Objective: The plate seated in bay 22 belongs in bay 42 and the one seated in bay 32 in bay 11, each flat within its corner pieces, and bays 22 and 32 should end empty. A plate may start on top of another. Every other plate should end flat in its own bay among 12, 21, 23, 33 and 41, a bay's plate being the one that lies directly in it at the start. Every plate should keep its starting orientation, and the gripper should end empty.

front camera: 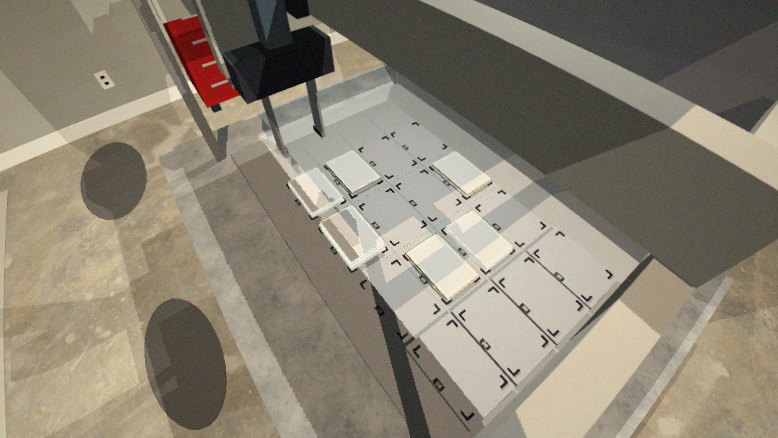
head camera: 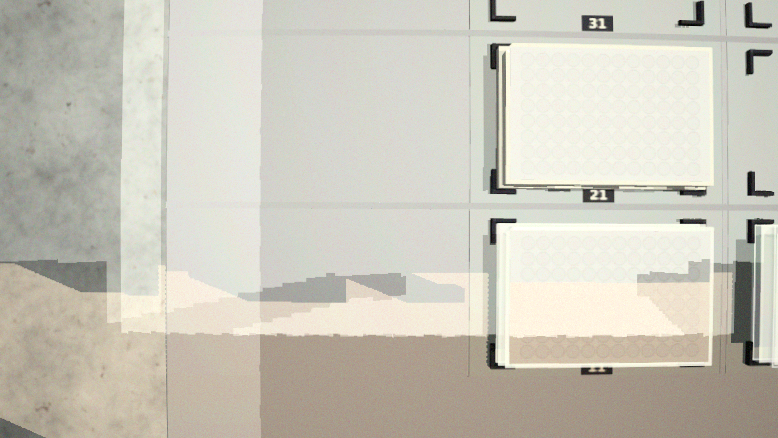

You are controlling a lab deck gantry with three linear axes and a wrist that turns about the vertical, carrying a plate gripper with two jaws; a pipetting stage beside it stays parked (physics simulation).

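Seen in the pictures: gripper, fingertip midpoint: [front camera: 301, 141]; robot's base, origin of the base link: [front camera: 287, 185] [head camera: 494, 362].
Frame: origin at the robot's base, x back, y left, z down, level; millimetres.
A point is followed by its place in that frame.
Observation:
My gripper [front camera: 302, 142] @(x -64, y 43, z -160 mm) is open and empty, raised over the far left of the deck in the front view. A white plate [front camera: 461, 174] @(x -237, y 357, z -14 mm) lies in bay 42. Another plate [front camera: 315, 191] @(x -72, y 42, z -14 mm) [head camera: 607, 296] @(x -62, y 44, z -14 mm) lies in bay 11, looking flat within its corner pieces. Bay 22 [front camera: 391, 217] @(x -231, y 146, z 0 mm) and bay 32 [front camera: 429, 194] @(x -230, y 259, z 0 mm) hold no plate. Other plates lie in bay 21 [front camera: 353, 173] @(x -76, y 145, z -15 mm) [head camera: 604, 116] @(x -60, y 149, z -14 mm), bay 12 [front camera: 352, 236] @(x -239, y 39, z -27 mm), bay 23 [front camera: 442, 267] @(x -399, y 146, z -14 mm) and bay 33 [front camera: 479, 240] @(x -399, y 251, z -14 mm). Bay 41 shows no plate. The gripper does not show in the head view.
The plate in bay 12 is cut off at the head view's right edge. A large dark grey beam [front camera: 489, 81] crosses the upper right of the front view. A red drawer cabinet [front camera: 204, 70] stands behind the deck. A thin dark post [front camera: 394, 348] @(x -464, y -23, z 0 mm) rises at the near side.

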